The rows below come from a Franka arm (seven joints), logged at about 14 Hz.
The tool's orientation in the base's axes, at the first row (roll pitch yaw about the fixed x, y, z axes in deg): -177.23 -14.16 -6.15
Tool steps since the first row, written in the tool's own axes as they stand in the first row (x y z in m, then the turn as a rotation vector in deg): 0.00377 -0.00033 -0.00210 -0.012 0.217 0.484; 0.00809 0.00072 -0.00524 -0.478 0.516 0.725; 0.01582 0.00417 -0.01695 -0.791 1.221 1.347; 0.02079 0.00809 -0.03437 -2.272 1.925 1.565; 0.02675 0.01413 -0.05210 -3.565 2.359 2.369; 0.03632 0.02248 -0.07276 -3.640 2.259 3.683
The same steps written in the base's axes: 0.00314 -0.00011 0.00297 0.088 -0.204 -0.482; 0.00643 -0.00167 0.00702 -0.330 -0.448 -0.843; 0.01065 -0.00616 0.02009 -0.545 -1.102 -1.555; 0.01074 -0.01096 0.03799 -1.985 -1.644 -2.162; 0.01152 -0.01797 0.05634 -3.074 -1.924 -3.277; 0.01482 -0.02772 0.07830 -2.810 -1.788 -4.563
